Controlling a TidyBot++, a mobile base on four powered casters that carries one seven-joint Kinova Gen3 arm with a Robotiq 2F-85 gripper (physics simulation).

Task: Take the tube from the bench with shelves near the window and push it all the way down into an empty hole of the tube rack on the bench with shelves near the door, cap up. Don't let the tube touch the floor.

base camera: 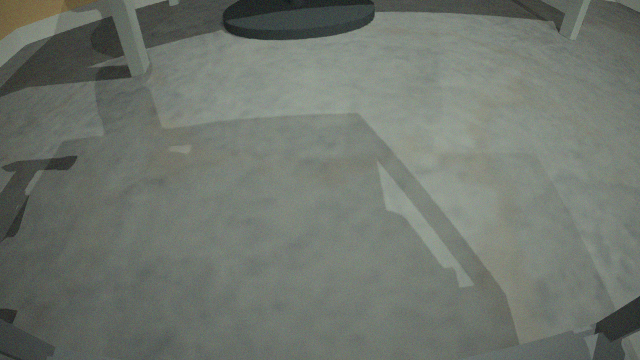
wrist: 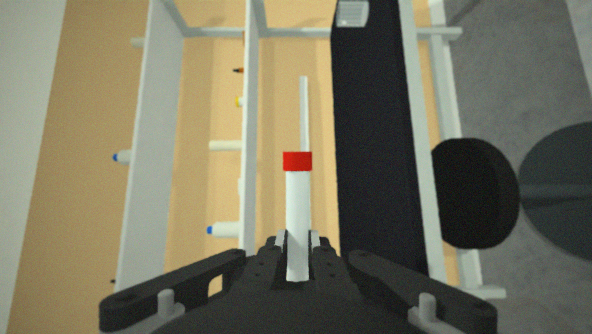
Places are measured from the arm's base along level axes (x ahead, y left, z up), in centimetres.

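Pixels of known places: gripper, between the fingertips: (wrist: 298,242).
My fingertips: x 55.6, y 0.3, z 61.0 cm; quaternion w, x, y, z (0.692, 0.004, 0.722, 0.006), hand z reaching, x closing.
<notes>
Behind a point stands the place of what it marks.
My gripper (wrist: 298,242) {x 55.6, y 0.3, z 61.0 cm} is shut on the white tube (wrist: 298,200) {x 54.6, y -3.0, z 61.0 cm} near its lower part, and the red cap points away from the palm. The tube is held clear of the bench in the wrist view. Beyond it is a bench with a black top (wrist: 375,150) {x 105.7, y -9.4, z 36.6 cm} and pale shelves (wrist: 152,125) {x 147.7, y -24.5, z 126.1 cm}, seen turned on its side. A small clear, ribbed box (wrist: 352,14) {x 111.2, y -52.7, z 41.6 cm} sits at the far end of the black top; I cannot tell whether it is the tube rack. No hole can be made out. Gripper and tube do not show in the base view.
A stool with a black seat (wrist: 475,195) {x 103.4, y 3.8, z 8.6 cm} and a round dark base (base camera: 300,22) {x 95.3, y 3.0, z -36.7 cm} (wrist: 560,195) {x 111.1, y 5.2, z -25.5 cm} stands at the bench. Pale legs (base camera: 132,42) {x 81.7, y 42.9, z -30.3 cm} (base camera: 575,20) {x 109.0, y -93.8, z -31.9 cm} stand on both sides of the base. Blue-capped bottles (wrist: 225,230) {x 141.5, y 23.6, z 91.0 cm} (wrist: 123,157) {x 147.3, y -9.6, z 139.3 cm} stand on the shelves. A thin pale strip (wrist: 303,110) {x 167.7, y -36.0, z 54.1 cm} shows behind the tube.
</notes>
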